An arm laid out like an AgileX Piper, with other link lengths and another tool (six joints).
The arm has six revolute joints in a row. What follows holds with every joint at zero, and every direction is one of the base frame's.
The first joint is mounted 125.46 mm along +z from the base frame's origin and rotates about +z.
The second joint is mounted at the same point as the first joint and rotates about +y.
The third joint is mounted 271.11 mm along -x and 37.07 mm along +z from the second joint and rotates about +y.
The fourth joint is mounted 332.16 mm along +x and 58.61 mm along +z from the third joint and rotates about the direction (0.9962, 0, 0.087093).
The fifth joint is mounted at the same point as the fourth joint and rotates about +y.
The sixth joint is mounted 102.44 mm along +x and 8.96 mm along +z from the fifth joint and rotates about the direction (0.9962, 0, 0.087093).
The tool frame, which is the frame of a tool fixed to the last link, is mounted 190.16 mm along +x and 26 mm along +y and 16.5 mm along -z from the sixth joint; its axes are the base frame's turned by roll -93.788, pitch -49.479 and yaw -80.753 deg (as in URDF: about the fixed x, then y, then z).
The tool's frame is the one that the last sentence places.
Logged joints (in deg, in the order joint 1, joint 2, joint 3, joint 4, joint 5, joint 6), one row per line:
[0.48, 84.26, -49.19, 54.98, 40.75, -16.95]
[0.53, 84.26, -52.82, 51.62, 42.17, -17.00]
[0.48, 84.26, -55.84, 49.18, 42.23, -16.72]
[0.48, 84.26, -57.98, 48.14, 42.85, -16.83]
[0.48, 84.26, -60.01, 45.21, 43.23, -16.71]
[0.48, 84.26, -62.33, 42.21, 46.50, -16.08]
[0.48, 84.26, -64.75, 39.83, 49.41, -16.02]
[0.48, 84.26, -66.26, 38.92, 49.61, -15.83]
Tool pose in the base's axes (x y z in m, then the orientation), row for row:
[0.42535, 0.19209, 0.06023, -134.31, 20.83, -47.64]
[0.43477, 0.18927, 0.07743, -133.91, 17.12, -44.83]
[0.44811, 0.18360, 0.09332, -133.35, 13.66, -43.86]
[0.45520, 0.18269, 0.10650, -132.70, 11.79, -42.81]
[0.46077, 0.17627, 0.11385, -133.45, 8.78, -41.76]
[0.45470, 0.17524, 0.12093, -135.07, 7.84, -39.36]
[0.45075, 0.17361, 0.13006, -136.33, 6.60, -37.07]
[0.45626, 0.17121, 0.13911, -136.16, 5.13, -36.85]
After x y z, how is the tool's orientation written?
As angles about the fixed x, y, z axes (roll, pitch, yaw), in degrees.
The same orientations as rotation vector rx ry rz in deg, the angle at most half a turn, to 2 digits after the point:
[-115.19, 61.89, -0.26]
[-118.15, 57.83, -3.03]
[-119.74, 55.55, -6.58]
[-120.45, 53.61, -8.39]
[-122.87, 51.58, -10.87]
[-125.71, 49.02, -10.08]
[-128.22, 46.31, -9.91]
[-128.66, 45.46, -11.55]

